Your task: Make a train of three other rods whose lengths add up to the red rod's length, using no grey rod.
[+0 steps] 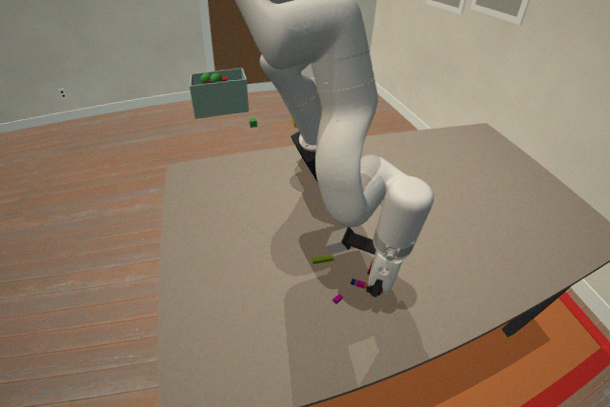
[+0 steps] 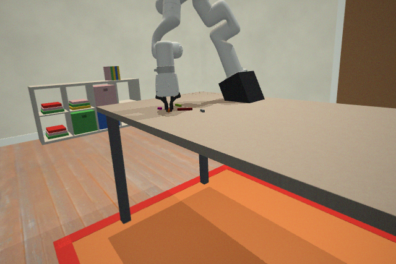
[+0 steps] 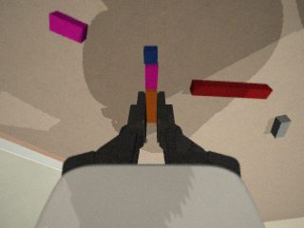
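Right now the orange rod is 2 cm below my hand. From my hand the other things lie so: blue rod: 4 cm to the right, 3 cm behind, 2 cm below; red rod: 7 cm behind, 3 cm to the left, 2 cm below; lime rod: 11 cm behind, 9 cm to the right, 2 cm below.
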